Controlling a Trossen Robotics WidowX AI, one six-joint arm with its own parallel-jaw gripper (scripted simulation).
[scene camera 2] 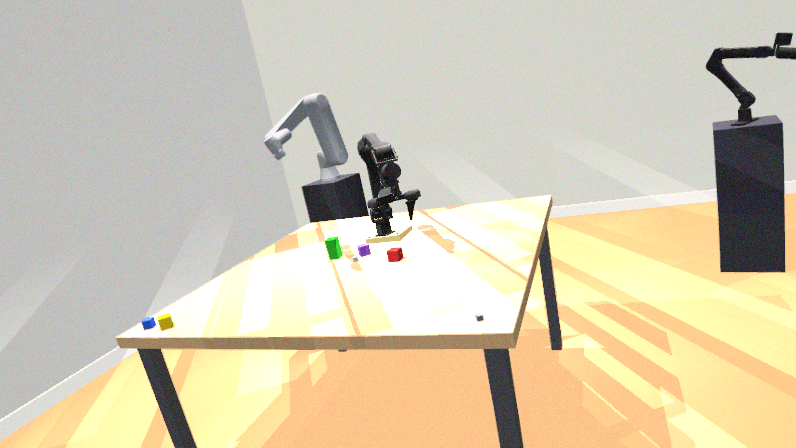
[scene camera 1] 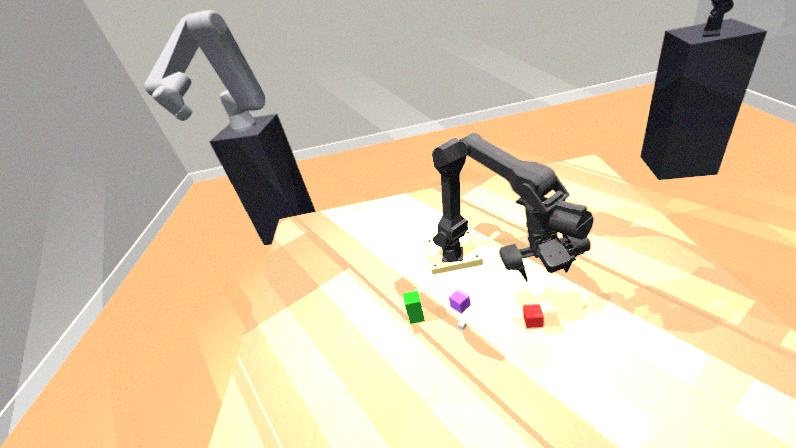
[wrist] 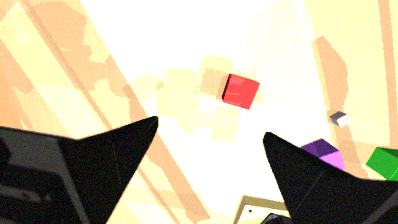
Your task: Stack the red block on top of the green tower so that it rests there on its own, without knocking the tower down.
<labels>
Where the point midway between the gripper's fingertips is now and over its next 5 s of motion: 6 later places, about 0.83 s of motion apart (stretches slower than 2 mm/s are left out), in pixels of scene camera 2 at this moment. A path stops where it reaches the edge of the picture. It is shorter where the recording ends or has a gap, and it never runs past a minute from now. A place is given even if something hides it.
My gripper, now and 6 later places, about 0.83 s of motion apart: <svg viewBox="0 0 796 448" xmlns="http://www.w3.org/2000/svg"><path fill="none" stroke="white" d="M399 222L393 244L395 254L395 254L389 227L359 229L335 229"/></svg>
</labels>
